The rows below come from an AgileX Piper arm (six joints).
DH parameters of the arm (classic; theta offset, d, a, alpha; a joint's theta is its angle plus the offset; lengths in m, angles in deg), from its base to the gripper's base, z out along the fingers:
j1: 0 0.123 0 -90
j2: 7.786 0 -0.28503 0
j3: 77.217 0 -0.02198 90
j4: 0 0.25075 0 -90
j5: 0 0 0 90
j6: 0 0.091 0 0
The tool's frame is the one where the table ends.
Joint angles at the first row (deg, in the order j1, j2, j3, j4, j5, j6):
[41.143 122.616 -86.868 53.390 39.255 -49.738]
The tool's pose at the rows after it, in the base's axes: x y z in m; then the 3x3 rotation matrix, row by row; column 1 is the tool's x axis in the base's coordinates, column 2 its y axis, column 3 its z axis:
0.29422, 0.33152, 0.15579; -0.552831, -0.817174, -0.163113; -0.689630, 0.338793, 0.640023; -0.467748, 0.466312, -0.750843
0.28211, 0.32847, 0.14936; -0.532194, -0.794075, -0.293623; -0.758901, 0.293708, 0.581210; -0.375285, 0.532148, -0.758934
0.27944, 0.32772, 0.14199; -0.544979, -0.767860, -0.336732; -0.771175, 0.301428, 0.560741; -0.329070, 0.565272, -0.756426
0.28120, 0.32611, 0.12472; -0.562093, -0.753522, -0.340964; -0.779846, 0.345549, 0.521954; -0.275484, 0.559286, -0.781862
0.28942, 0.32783, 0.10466; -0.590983, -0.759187, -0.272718; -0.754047, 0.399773, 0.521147; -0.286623, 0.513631, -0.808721
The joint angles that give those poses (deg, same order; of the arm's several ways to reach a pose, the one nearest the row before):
[41.484 123.425 -86.665 50.778 49.322 -49.324]
[41.744 124.215 -86.665 48.873 56.642 -48.020]
[41.743 125.264 -86.664 48.804 58.647 -46.835]
[41.744 127.318 -86.663 46.696 57.898 -44.706]
[41.744 129.722 -86.665 46.133 52.298 -44.350]

